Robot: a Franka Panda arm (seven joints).
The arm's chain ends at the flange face. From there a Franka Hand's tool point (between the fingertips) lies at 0.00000 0.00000 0.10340 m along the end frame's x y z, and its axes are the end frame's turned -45 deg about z.
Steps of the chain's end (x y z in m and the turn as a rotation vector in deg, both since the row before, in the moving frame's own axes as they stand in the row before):
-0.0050 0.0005 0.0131 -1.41 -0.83 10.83
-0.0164 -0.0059 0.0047 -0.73 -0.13 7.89
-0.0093 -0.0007 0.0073 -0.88 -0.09 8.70
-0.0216 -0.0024 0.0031 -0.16 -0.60 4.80
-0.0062 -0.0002 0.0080 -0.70 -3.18 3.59
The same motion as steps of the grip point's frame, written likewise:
-0.0068 -0.0027 0.0131 -0.41 -1.58 10.83
-0.0086 -0.0151 0.0047 -0.42 -0.61 7.89
-0.0074 -0.0062 0.0073 -0.56 -0.69 8.70
-0.0145 -0.0176 0.0031 0.31 -0.54 4.80
-0.0091 -0.0078 0.0078 1.75 -2.74 3.59

